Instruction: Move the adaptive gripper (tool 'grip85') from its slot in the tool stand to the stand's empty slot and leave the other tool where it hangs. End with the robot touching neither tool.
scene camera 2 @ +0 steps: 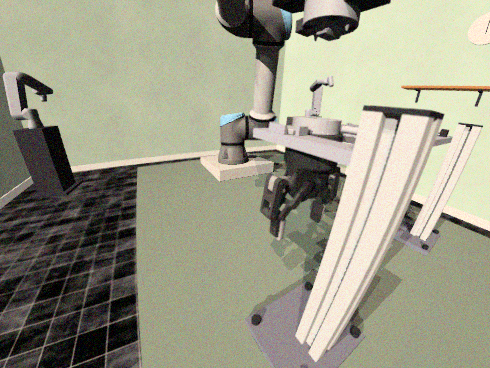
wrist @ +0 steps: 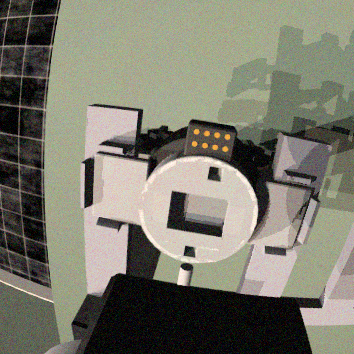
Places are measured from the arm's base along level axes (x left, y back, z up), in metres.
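Where they show: hand at its tool point: [scene camera 2: 329, 27]; arm's base at its link origin: [scene camera 2: 233, 160].
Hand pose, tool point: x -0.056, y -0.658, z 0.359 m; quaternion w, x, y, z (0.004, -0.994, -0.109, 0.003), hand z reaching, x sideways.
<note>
Each offset is from my tool point to the centre of the thing. "*": to the spot under its first point.
The adaptive gripper [scene camera 2: 298, 223] hangs below the plate of the tool stand [scene camera 2: 320, 146] [wrist: 105, 260], its fingers apart with nothing between them. Its pale round coupling plate @[* dx -0.018, dy -0.024, dz -0.114 m] [scene camera 2: 316, 126] [wrist: 156, 212] sits between the two fork arms of a slot, with gold contacts @[dx -0.008, dy +0.037, dz -0.115 m] [wrist: 211, 140] at its edge. The arm's bare tool coupling [scene camera 2: 330, 25] is high above the stand, apart from this tool, and carries no tool. In the wrist view a black part of the arm's end [wrist: 200, 325] covers the bottom. The other tool and the empty slot cannot be made out clearly.
A pale stand post @[* dx -0.041, dy -0.132, dz -0.171 m] [scene camera 2: 367, 220] rises in front from a floor plate @[* dx -0.053, dy -0.089, dz -0.393 m] [scene camera 2: 285, 325]; a second post @[* dx +0.414, dy -0.024, dz -0.223 m] [scene camera 2: 447, 180] stands at the right. The robot's base [scene camera 2: 233, 152] is behind. Another arm stands on a dark pedestal [scene camera 2: 42, 155] at the left. An orange shelf [scene camera 2: 445, 88] is on the right wall.
</note>
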